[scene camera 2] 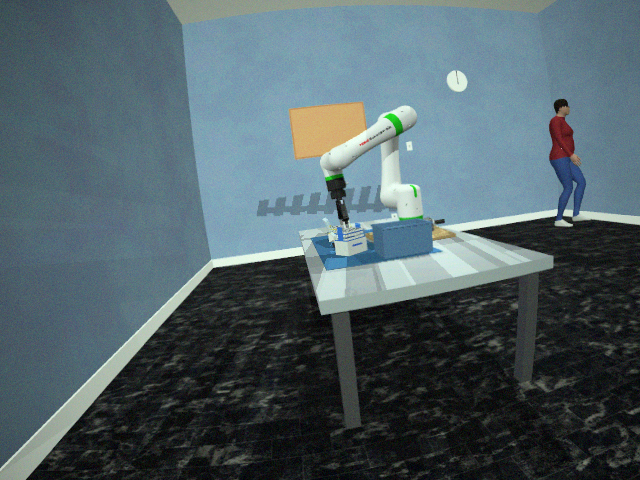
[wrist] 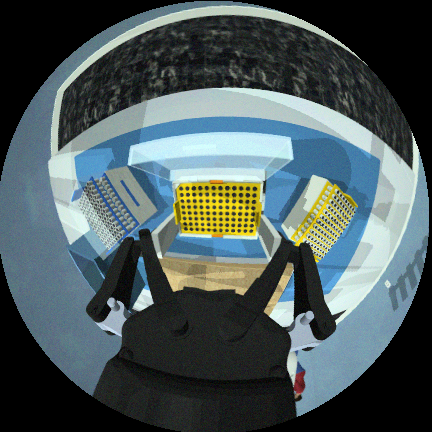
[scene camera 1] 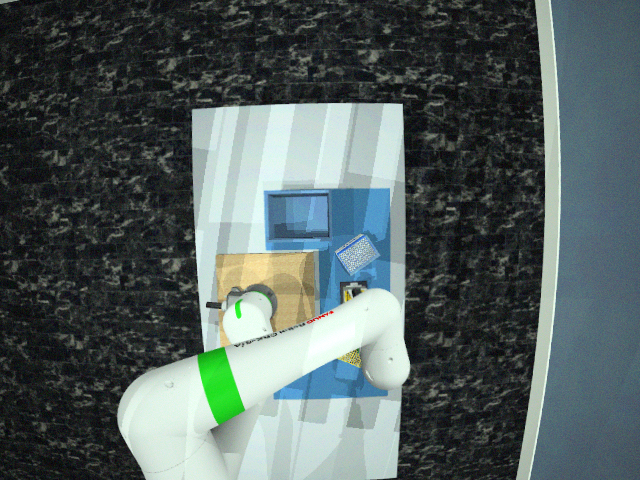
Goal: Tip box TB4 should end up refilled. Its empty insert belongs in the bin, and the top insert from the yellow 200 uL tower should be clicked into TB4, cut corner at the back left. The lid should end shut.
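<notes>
Tip box TB4 (wrist: pixel 245 180) stands under the gripper, its clear lid (wrist: pixel 210 150) open and raised on the far side in the wrist view. Its yellow insert (wrist: pixel 218 209) (scene camera 1: pixel 347 295) has dark, empty holes and sits level between two orange latches. My gripper (wrist: pixel 217 223) (scene camera 2: pixel 345 224) is lowered over TB4, with its light pads against the insert's two short sides; it is shut on the empty insert. The yellow 200 uL tower (wrist: pixel 326 220) (scene camera 1: pixel 351 357) stands at the right in the wrist view, its top insert full of tips. The arm hides part of TB4 and the tower from above.
A blue-trimmed tip tower (scene camera 1: pixel 357 254) (scene camera 2: pixel 351 246) (wrist: pixel 107 210) stands on TB4's other side. The blue open bin (scene camera 1: pixel 266 217) (scene camera 2: pixel 403 240) is beyond it. A wooden board (scene camera 1: pixel 289 271) lies under the arm's base. A person (scene camera 2: pixel 561 139) stands away from the table.
</notes>
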